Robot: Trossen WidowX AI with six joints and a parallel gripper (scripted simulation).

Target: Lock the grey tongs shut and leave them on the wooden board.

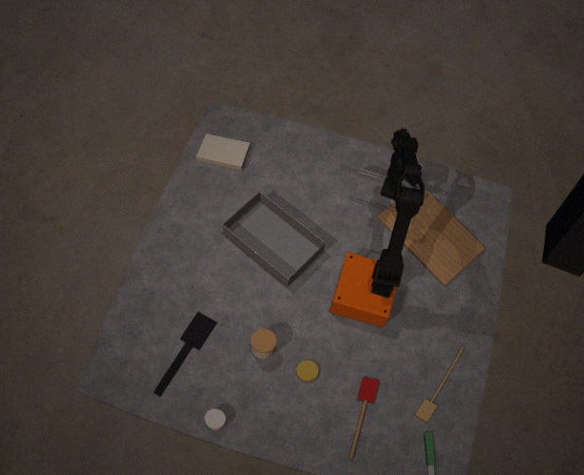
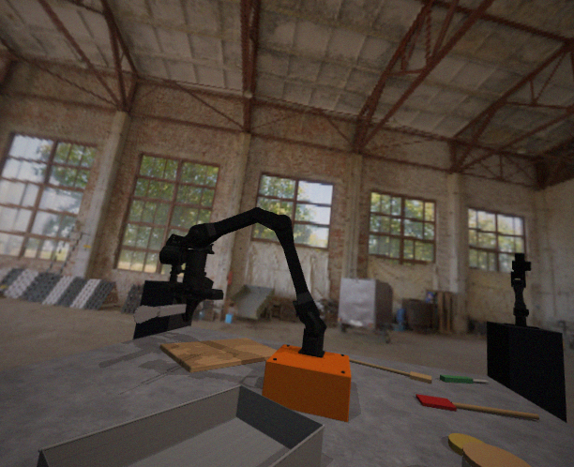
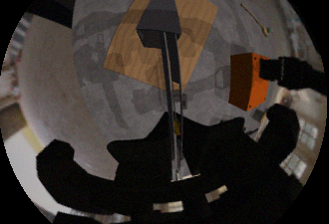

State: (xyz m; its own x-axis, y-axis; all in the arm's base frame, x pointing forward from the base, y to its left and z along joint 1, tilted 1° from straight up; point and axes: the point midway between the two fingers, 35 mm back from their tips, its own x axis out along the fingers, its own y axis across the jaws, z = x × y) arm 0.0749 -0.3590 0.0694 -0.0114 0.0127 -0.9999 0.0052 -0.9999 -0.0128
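My gripper tip is 200 mm past the wooden board, 40 mm to the right of it and 120 mm above it. The rest, counted from my gripper tip: red spatula (150 mm behind, 760 mm to the left, 120 mm below); roasting tin (330 mm ahead, 280 mm to the left, 100 mm below); cream block (640 mm ahead, 10 mm to the right, 110 mm below).
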